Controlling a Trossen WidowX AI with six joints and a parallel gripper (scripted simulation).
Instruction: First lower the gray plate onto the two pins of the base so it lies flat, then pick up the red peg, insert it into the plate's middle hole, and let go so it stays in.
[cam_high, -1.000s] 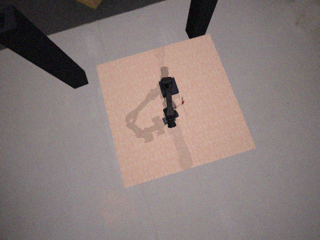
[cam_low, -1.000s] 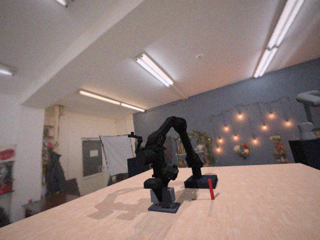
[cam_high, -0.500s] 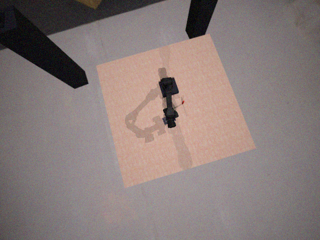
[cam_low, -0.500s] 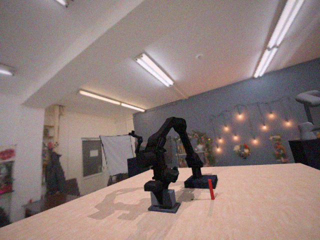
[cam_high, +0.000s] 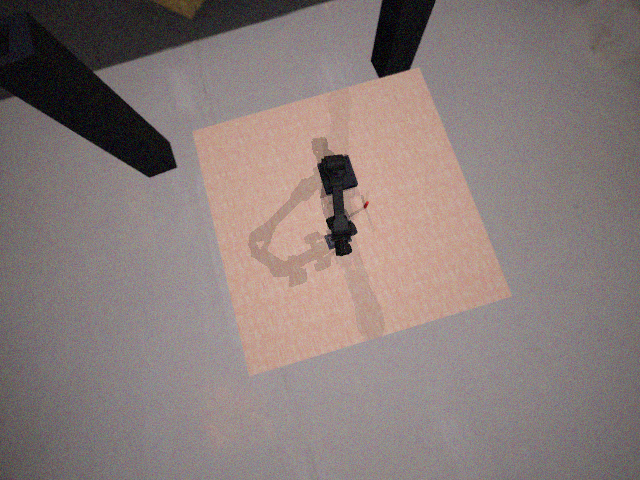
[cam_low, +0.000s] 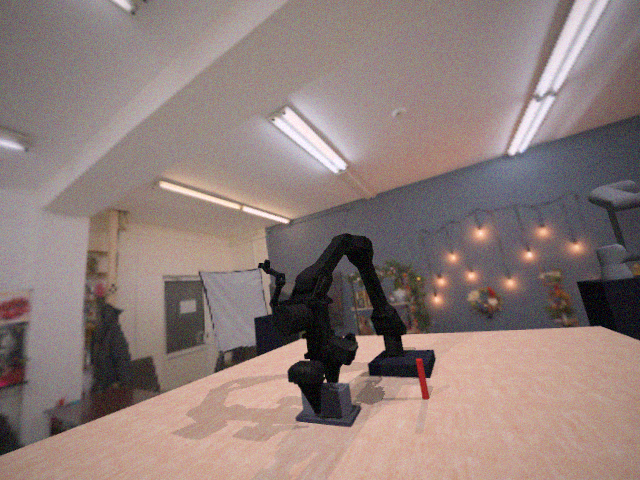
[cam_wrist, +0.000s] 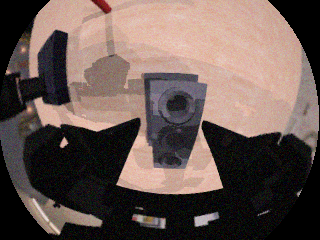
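My gripper tip is now 10 mm above the base. Also, from my gripper tip: red peg 190 mm to the left, 110 mm behind, 20 mm above; gray plate 20 mm above.
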